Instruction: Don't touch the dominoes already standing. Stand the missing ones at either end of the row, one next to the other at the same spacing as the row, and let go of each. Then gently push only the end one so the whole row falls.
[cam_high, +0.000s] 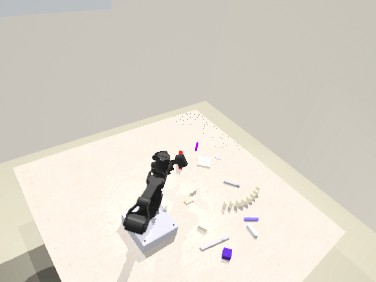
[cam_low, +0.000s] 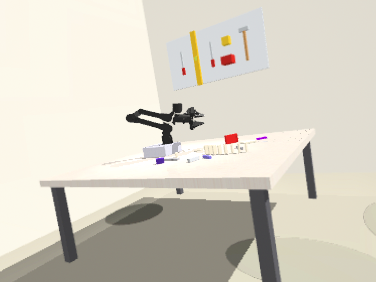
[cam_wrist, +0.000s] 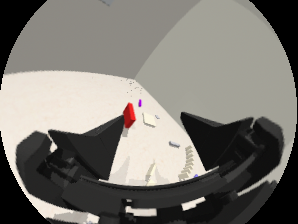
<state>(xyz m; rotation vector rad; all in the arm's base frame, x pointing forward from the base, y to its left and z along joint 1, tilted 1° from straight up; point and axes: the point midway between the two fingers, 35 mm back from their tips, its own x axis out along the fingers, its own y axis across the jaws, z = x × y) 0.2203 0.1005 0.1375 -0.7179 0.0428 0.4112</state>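
Now: the red block 160 mm below my gripper tip, 150 mm ahead of it and 70 mm to the left of it. Also, from my gripper tip: flat cream block 280 mm ahead, 190 mm below, 10 mm to the right; purple cube 480 mm to the right, 180 mm below, 110 mm behind; grey bar 410 mm to the right, 190 mm below, 100 mm behind.
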